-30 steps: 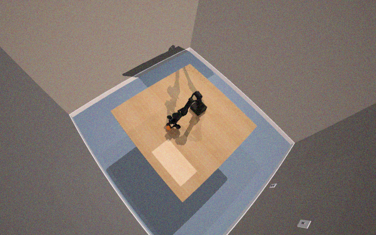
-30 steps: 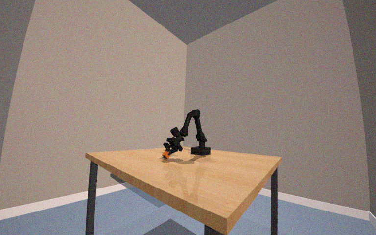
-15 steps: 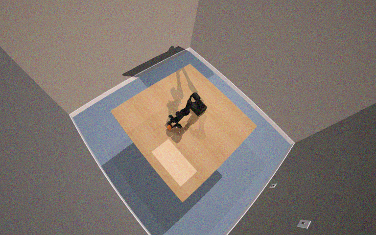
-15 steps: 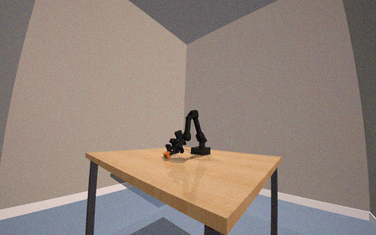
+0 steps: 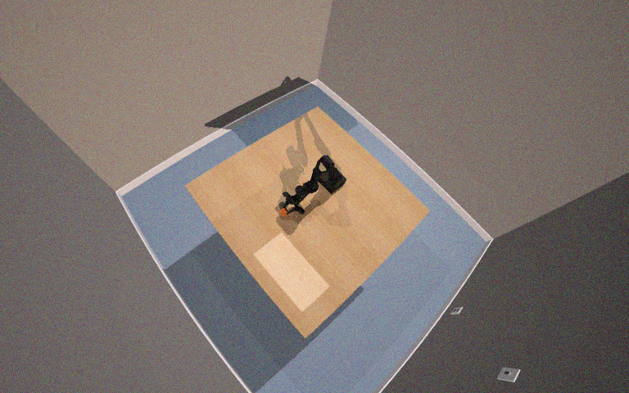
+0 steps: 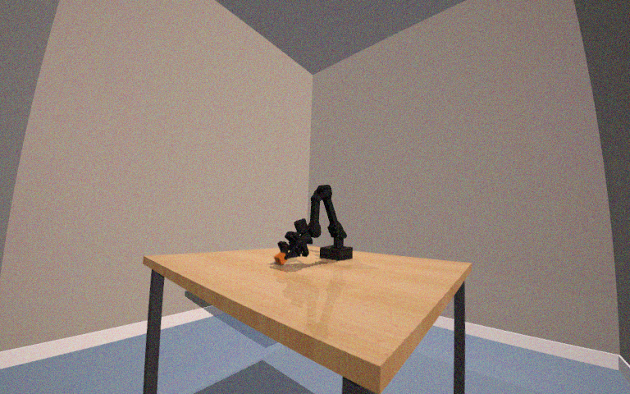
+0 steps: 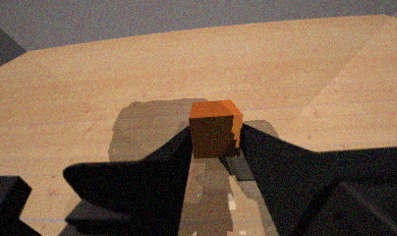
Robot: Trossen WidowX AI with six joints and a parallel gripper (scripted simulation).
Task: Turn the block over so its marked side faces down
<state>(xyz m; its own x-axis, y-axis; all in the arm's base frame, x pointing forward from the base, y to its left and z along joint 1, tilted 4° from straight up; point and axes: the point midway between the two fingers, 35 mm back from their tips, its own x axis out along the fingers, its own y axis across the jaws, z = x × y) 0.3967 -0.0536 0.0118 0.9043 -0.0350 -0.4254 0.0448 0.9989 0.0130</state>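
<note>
My gripper tip is 1 cm above the orange block.
</note>
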